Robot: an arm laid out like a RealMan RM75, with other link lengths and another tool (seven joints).
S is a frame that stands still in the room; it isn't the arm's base.
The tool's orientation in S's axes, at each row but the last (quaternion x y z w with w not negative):
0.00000 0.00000 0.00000 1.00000
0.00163 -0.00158 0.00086 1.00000
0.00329 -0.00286 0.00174 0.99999
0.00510 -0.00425 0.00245 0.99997
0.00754 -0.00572 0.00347 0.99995
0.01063 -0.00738 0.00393 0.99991
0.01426 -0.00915 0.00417 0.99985
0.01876 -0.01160 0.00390 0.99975
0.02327 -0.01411 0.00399 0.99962
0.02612 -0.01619 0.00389 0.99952
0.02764 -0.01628 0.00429 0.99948
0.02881 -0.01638 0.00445 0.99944
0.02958 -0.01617 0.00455 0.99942
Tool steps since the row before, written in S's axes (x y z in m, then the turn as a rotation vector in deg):
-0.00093 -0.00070 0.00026 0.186 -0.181 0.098
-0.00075 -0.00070 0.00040 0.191 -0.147 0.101
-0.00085 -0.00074 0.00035 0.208 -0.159 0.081
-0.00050 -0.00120 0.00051 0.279 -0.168 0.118
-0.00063 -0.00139 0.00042 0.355 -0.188 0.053
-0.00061 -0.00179 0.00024 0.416 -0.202 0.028
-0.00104 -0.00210 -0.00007 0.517 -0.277 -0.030
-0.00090 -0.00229 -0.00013 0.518 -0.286 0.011
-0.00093 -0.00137 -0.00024 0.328 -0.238 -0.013
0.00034 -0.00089 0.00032 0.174 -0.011 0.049
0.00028 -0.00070 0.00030 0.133 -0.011 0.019
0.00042 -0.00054 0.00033 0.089 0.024 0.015
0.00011 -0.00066 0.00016 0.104 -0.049 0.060
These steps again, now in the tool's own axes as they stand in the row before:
-0.00093 -0.00070 0.00026 0.186 -0.181 0.098
-0.00075 -0.00070 0.00040 0.191 -0.147 0.101
-0.00085 -0.00073 0.00036 0.208 -0.159 0.081
-0.00050 -0.00119 0.00053 0.279 -0.168 0.117
-0.00063 -0.00138 0.00045 0.354 -0.190 0.052
-0.00062 -0.00178 0.00029 0.415 -0.205 0.026
-0.00106 -0.00209 0.00001 0.514 -0.282 -0.031
-0.00092 -0.00229 -0.00002 0.516 -0.290 0.010
-0.00095 -0.00137 -0.00015 0.326 -0.241 -0.011
0.00034 -0.00088 0.00036 0.175 -0.010 0.044
0.00028 -0.00069 0.00033 0.133 -0.011 0.015
0.00043 -0.00052 0.00035 0.090 0.024 0.011
0.00011 -0.00065 0.00020 0.105 -0.046 0.059

